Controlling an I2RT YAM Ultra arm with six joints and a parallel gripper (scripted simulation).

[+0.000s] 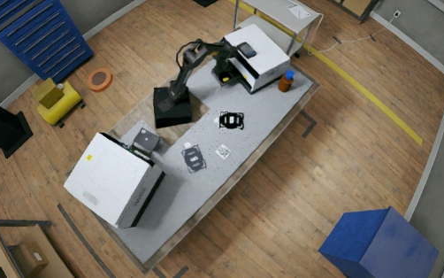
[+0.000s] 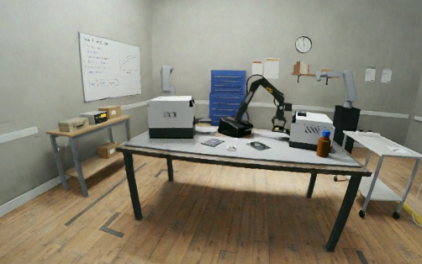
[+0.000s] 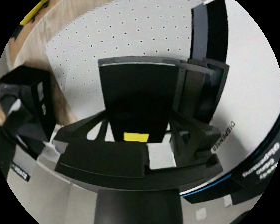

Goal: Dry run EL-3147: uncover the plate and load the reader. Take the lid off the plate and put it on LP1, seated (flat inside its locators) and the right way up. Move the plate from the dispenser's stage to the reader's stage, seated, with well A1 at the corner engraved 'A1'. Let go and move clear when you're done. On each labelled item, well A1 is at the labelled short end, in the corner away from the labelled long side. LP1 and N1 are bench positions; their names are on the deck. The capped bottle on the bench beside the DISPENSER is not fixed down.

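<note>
My hand is right at the dark lidded plate. From my hand the other things lie so: brown capped bottle (330 mm ahead, 310 mm to the left, 10 mm above).
</note>
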